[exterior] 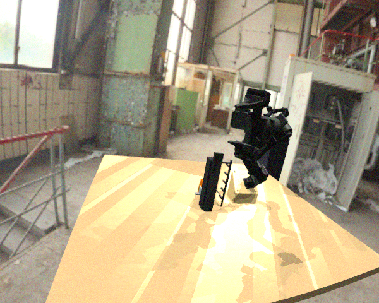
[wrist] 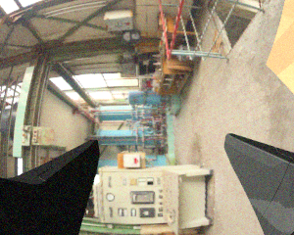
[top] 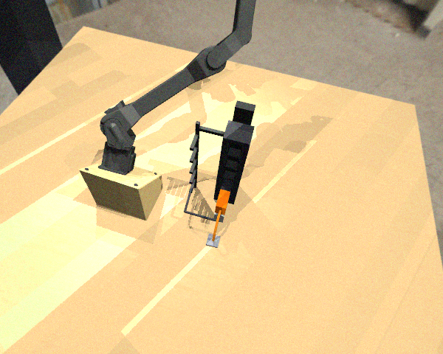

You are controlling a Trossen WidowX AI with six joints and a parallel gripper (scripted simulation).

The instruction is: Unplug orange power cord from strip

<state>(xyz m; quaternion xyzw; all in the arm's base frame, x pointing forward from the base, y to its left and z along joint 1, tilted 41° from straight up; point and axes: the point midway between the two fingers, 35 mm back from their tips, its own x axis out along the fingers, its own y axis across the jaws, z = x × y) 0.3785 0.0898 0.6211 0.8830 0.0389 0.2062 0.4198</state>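
My gripper tip is now 490 mm to the left of the orange plug, 370 mm above it and 190 mm past it. The rest, counted from my gripper tip: plate 570 mm to the right, 470 mm below, 190 mm behind.
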